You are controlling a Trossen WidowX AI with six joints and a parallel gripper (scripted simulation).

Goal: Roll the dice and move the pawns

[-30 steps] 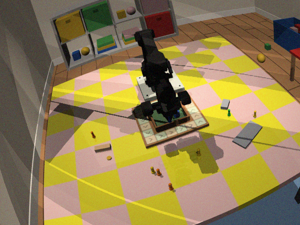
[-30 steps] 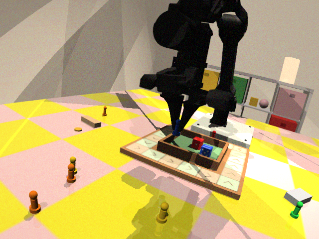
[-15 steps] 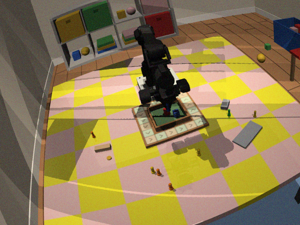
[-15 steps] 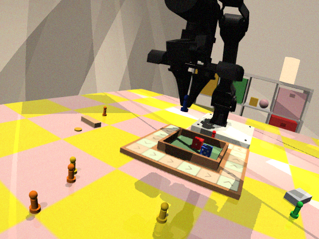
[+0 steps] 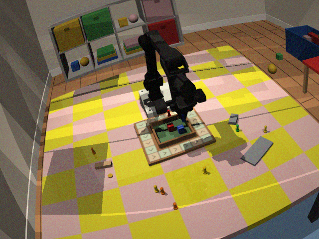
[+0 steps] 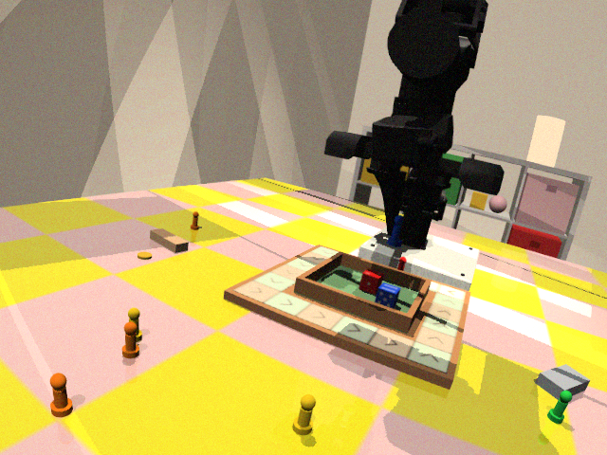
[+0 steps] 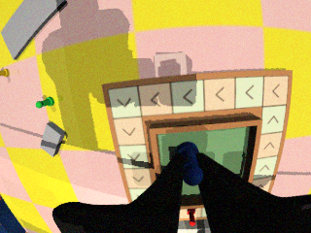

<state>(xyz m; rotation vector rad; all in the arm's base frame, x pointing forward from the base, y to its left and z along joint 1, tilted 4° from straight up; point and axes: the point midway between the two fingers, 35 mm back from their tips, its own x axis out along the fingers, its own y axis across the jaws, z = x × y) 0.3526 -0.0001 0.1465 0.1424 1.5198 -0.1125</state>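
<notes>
Right now my gripper tip is 20 cm past the red pawn and 10 cm above it. Also, from my gripper tip: green pawn: 6 cm ahead, 21 cm to the left, 11 cm below; blue pawn: 1 cm above; small grey block: 1 cm behind, 24 cm to the left, 12 cm below.
</notes>
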